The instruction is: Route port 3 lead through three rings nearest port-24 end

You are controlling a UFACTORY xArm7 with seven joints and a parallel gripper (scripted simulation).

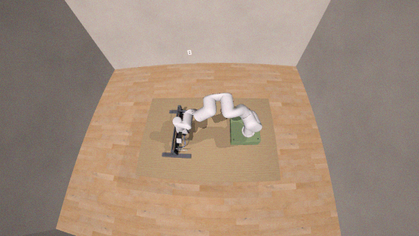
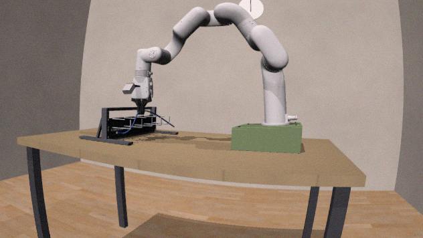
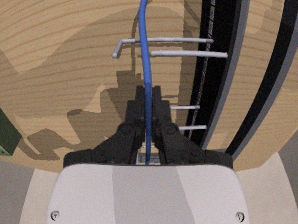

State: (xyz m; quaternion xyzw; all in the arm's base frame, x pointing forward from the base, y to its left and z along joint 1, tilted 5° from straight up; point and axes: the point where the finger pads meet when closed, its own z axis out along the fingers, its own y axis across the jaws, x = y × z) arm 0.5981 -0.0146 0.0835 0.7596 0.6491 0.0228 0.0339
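Now: hand 8 cm short of the black rack, 7 cm to the left of it and 6 cm above it.
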